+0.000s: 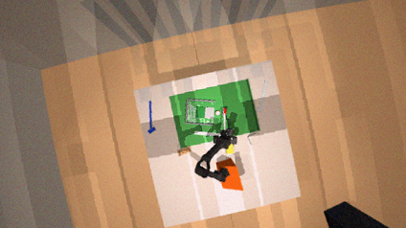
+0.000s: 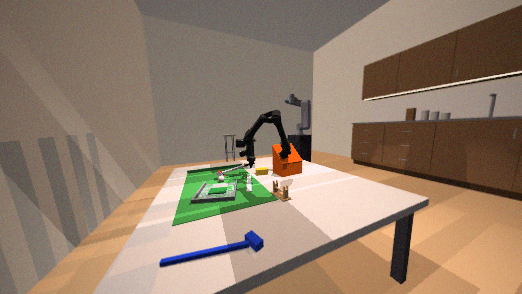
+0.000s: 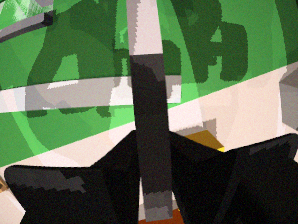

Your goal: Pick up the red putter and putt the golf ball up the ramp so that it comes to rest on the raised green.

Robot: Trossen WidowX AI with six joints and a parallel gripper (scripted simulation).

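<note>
The yellow block is 110 mm behind my gripper tip, 50 mm below it and 20 mm to the right of it. From my gripper tip the other things lie so: white golf ball (220 mm ahead, 50 mm below, 40 mm to the right); then blue putter (540 mm to the left, 400 mm ahead, 60 mm below).
</note>
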